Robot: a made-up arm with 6 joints.
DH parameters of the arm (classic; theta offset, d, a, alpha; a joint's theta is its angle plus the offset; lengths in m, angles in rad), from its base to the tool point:
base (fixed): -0.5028 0 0.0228 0
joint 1: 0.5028 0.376 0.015 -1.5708
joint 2: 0.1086 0 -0.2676 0
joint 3: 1.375 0 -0.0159 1.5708
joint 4: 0 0.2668 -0.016 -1.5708
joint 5: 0 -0.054 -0.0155 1.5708
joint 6: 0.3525 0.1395 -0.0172 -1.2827
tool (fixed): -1.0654 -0.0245 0 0
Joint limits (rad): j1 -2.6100..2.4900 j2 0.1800..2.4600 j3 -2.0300..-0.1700 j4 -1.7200..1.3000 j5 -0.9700..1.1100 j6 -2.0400..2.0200
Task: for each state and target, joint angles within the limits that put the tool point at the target. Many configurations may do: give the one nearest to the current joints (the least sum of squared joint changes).
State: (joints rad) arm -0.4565 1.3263 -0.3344 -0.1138 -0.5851 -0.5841
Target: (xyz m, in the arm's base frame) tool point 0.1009 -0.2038 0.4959
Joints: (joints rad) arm -0.6980 0.4686 -0.1700 0.3625 -0.1613 -0.4967
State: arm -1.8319 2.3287 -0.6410 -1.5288 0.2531 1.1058
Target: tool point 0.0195 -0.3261 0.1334
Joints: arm -1.5576 2.4082 -0.7319 -1.5948 0.1291 1.0794
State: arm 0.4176 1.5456 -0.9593 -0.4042 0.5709 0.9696
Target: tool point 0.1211 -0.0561 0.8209
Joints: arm 0.4910 0.5553 -1.2661 -0.4317 0.4472 1.0148
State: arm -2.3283 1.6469 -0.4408 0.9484 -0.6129 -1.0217
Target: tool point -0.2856 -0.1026 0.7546
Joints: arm -2.4342 1.2473 -1.2585 0.6564 -0.6676 -1.0587
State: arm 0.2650 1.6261 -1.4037 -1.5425 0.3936 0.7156
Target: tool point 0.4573 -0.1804 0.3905
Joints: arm -0.2428 1.9512 -1.0400 -1.4153 0.5169 0.7492
